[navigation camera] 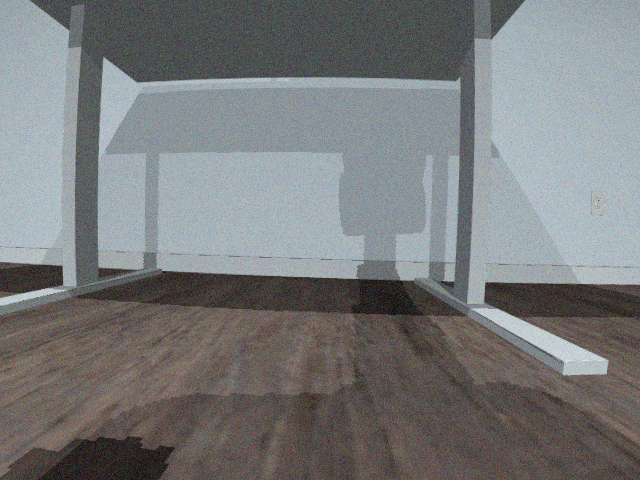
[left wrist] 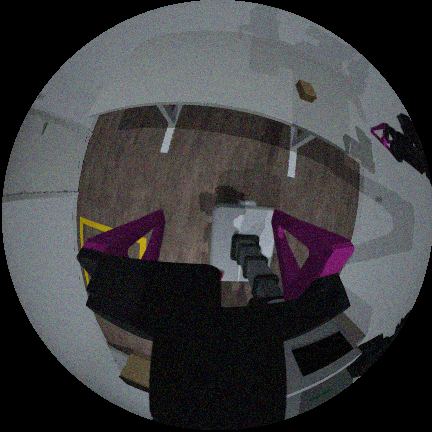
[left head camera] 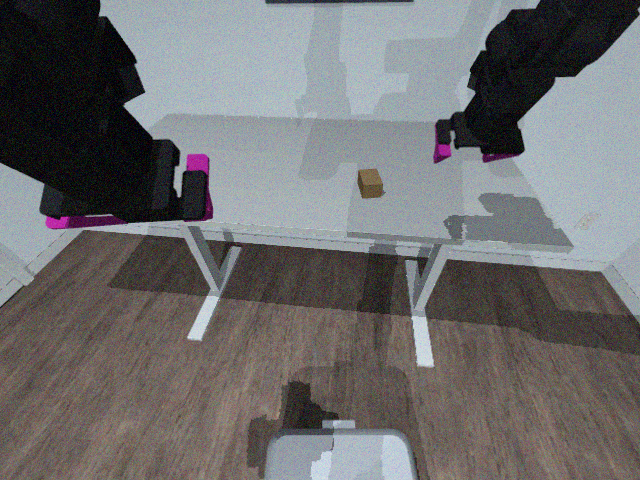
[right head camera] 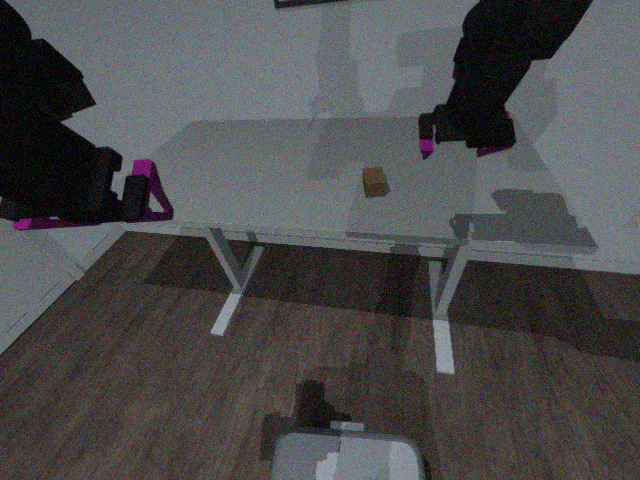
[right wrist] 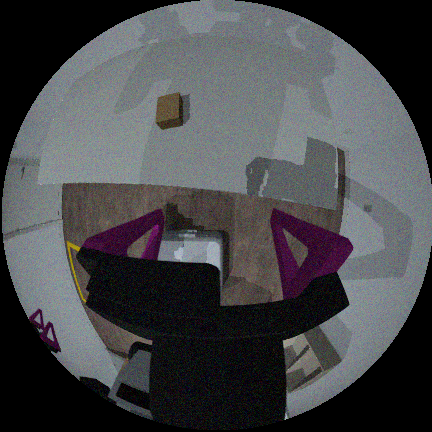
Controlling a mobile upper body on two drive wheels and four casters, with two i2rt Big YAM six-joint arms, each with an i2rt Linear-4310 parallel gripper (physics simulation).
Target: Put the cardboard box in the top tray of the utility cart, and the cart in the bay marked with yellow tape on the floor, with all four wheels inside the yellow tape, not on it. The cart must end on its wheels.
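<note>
The cardboard box (left head camera: 370, 183) (right head camera: 374, 182) (left wrist: 306, 91) (right wrist: 169, 110) is small and brown and sits upright on the white table (left head camera: 258, 180) (right head camera: 268, 180). My left gripper (left head camera: 129, 219) (right head camera: 95, 221) (left wrist: 217, 215) is open and empty, to the left of the box and high near the table's front edge. My right gripper (left head camera: 466, 156) (right head camera: 452, 154) (right wrist: 216, 214) is open and empty, to the right of the box and above the table. Part of the yellow tape (left wrist: 95, 223) (right wrist: 74, 268) shows on the floor at the left of both wrist views. The utility cart does not show in these views.
White table feet (left head camera: 204, 320) (navigation camera: 537, 335) stick out toward me on both sides. My pale base (left head camera: 341, 454) is in front of the table, between them. A wall stands behind the table. A wooden piece of furniture (left wrist: 137, 370) shows at the lower left of the left wrist view.
</note>
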